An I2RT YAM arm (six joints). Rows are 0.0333 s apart.
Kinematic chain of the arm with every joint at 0, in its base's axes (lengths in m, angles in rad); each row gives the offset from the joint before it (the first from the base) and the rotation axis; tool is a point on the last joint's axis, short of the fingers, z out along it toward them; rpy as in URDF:
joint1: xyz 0 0 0.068 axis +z
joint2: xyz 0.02 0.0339 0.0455 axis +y
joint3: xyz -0.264 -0.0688 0 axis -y
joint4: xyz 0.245 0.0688 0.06 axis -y
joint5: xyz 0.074 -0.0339 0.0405 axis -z
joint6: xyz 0.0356 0 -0.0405 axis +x
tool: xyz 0 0 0 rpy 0 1.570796 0
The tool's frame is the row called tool.
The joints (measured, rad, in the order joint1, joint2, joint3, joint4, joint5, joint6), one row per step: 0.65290 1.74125 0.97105 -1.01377 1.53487 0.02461; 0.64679 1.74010 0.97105 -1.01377 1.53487 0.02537; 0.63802 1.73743 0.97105 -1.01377 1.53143 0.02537; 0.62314 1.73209 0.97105 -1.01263 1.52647 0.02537; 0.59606 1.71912 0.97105 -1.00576 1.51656 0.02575; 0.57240 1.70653 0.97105 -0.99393 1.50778 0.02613; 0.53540 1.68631 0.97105 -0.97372 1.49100 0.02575; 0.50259 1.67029 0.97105 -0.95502 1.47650 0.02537; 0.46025 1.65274 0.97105 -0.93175 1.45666 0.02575; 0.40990 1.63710 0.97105 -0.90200 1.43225 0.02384
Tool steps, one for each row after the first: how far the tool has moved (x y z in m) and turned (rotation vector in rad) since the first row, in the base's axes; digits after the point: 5 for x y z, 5 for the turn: 0.00076 -0.00147 0.00028 0.00115 -0.00152 -0.00614; 0.00176 -0.00363 0.00082 0.00544 -0.00164 -0.01563; 0.00344 -0.00730 0.00195 0.01318 -0.00399 -0.03152; 0.00646 -0.01395 0.00469 0.03285 -0.01489 -0.06049; 0.00923 -0.01963 0.00732 0.05403 -0.03058 -0.08556; 0.01331 -0.02861 0.01148 0.08972 -0.05545 -0.12469; 0.01680 -0.03661 0.01476 0.11975 -0.07780 -0.15874; 0.02104 -0.04702 0.01827 0.15684 -0.10484 -0.20215; 0.02603 -0.05940 0.02122 0.19761 -0.13386 -0.25258
